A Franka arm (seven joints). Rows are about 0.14 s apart.
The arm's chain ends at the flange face. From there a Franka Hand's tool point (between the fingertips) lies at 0.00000 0.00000 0.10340 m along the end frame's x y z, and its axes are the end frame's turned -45 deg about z.
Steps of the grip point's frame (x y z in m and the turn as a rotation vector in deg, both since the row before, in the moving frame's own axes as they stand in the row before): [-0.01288, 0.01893, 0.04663, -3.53, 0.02, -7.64]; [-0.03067, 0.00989, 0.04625, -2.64, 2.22, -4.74]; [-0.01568, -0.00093, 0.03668, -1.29, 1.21, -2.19]
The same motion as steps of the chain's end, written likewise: [-0.00053, 0.01833, 0.04683, -2.48, 2.51, -7.64]; [-0.02091, 0.02840, 0.04644, -0.30, 3.44, -4.74]; [-0.01494, 0.01039, 0.03673, -0.06, 1.77, -2.19]
